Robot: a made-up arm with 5 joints. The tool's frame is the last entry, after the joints. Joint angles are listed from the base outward.
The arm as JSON. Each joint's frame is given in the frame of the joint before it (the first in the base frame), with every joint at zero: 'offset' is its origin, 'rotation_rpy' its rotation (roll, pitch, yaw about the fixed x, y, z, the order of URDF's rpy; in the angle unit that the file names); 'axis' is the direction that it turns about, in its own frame. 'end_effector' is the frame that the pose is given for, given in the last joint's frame.
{
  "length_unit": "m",
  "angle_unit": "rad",
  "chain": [
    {
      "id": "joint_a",
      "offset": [
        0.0,
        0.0,
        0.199
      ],
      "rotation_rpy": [
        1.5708,
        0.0,
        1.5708
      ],
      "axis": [
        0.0,
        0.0,
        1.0
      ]
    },
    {
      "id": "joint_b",
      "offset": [
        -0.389,
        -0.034,
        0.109
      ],
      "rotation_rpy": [
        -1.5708,
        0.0,
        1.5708
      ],
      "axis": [
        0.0,
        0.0,
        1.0
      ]
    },
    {
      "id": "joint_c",
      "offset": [
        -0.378,
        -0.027,
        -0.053
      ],
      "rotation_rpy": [
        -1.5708,
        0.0,
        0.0
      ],
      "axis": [
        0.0,
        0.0,
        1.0
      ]
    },
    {
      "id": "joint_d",
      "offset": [
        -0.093,
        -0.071,
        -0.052
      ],
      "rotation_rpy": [
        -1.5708,
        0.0,
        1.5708
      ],
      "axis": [
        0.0,
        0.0,
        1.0
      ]
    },
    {
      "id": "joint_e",
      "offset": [
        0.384,
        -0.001,
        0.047
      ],
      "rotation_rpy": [
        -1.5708,
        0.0,
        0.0
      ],
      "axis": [
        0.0,
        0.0,
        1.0
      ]
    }
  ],
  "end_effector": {
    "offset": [
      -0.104,
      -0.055,
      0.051
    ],
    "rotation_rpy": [
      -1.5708,
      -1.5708,
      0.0
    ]
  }
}
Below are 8 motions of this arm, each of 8 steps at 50 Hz.
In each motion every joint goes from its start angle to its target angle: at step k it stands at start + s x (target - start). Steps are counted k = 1, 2, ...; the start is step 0. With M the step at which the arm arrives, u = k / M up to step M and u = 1 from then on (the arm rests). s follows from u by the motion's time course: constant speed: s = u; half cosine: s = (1 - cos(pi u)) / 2; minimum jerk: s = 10 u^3 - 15 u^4 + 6 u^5.
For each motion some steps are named. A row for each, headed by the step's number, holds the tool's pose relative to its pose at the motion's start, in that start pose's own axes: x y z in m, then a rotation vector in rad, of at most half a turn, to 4 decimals.
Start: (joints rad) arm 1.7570 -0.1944 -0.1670 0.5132 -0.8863
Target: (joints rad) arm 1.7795 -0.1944 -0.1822 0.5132 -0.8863
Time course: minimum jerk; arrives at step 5
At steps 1, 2, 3, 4, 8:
1: -0.0003 0.0006 0.0004 0.0019 0.0005 0.0010
2: -0.0017 0.0031 0.0020 0.0102 0.0027 0.0055
3: -0.0037 0.0067 0.0044 0.0219 0.0059 0.0119
4: -0.0051 0.0092 0.0061 0.0302 0.0082 0.0164
8: -0.0054 0.0097 0.0064 0.0321 0.0087 0.0174

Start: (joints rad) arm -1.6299 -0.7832 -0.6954 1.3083 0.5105
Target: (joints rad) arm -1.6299 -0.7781 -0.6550 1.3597 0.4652
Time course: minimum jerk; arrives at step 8
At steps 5, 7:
5: 0.0181 -0.0018 0.0065 -0.0371 -0.0422 -0.0169
7: 0.0244 -0.0023 0.0091 -0.0501 -0.0572 -0.0233

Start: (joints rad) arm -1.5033 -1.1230 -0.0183 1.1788 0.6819
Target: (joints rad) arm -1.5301 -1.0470 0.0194 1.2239 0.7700
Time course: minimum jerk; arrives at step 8
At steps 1, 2, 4, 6, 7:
1: 0.0009 0.0007 0.0000 0.0022 -0.0016 -0.0001
2: 0.0057 0.0047 0.0003 0.0145 -0.0104 -0.0005
4: 0.0278 0.0231 0.0024 0.0702 -0.0505 -0.0019
6: 0.0501 0.0417 0.0059 0.1261 -0.0908 -0.0023
7: 0.0550 0.0458 0.0069 0.1385 -0.0997 -0.0022

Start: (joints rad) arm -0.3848 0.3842 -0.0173 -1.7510 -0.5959
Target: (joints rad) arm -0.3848 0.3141 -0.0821 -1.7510 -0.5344
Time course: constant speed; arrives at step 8
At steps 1, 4, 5, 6, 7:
1: 0.0018 0.0032 0.0025 0.0149 -0.0078 -0.0055
4: 0.0075 0.0129 0.0103 0.0594 -0.0313 -0.0219
5: 0.0094 0.0160 0.0129 0.0742 -0.0391 -0.0274
6: 0.0114 0.0192 0.0157 0.0891 -0.0469 -0.0329
7: 0.0134 0.0223 0.0184 0.1039 -0.0547 -0.0383

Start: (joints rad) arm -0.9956 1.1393 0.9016 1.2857 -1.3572
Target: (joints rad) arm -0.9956 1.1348 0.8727 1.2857 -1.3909
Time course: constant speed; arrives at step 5
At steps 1, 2, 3, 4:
1: -0.0006 0.0000 0.0004 -0.0057 0.0005 0.0057
2: -0.0013 0.0000 0.0009 -0.0113 0.0010 0.0115
3: -0.0019 0.0000 0.0013 -0.0170 0.0014 0.0172
4: -0.0025 0.0000 0.0018 -0.0226 0.0018 0.0229

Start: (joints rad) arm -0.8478 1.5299 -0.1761 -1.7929 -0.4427
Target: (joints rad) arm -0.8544 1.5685 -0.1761 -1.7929 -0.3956
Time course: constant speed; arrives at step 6
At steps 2, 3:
2: -0.0026 -0.0048 -0.0068 0.0037 0.0007 0.0052
3: -0.0039 -0.0073 -0.0102 0.0056 0.0010 0.0078

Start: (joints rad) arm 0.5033 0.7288 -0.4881 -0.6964 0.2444
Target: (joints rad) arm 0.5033 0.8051 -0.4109 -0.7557 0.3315
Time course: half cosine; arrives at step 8
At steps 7, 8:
7: -0.0011 -0.0352 -0.0168 -0.0157 0.0249 0.0854
8: -0.0012 -0.0367 -0.0174 -0.0163 0.0261 0.0886

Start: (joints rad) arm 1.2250 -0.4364 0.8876 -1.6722 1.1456
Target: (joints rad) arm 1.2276 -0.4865 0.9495 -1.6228 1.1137
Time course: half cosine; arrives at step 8
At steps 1, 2, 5, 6, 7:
1: -0.0002 0.0008 -0.0005 0.0002 0.0005 -0.0021
2: -0.0007 0.0030 -0.0019 0.0006 0.0021 -0.0081
5: -0.0035 0.0139 -0.0088 0.0020 0.0109 -0.0383
6: -0.0044 0.0170 -0.0108 0.0021 0.0137 -0.0473
7: -0.0050 0.0191 -0.0121 0.0021 0.0157 -0.0533

